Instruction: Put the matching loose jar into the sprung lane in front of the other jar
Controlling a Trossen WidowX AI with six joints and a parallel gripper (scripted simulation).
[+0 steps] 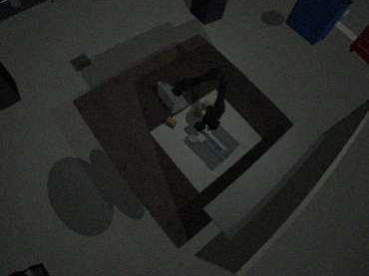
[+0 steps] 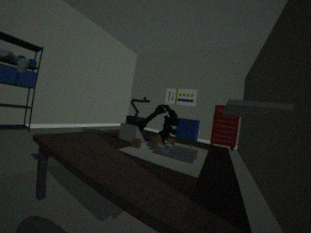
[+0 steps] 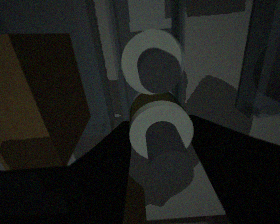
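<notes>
My gripper tip is now 16 cm short of the grey lane fixture and 3 cm above it. Also, from my gripper tip: pale pusher plate (15 cm ahead, 1 cm to the right).
</notes>
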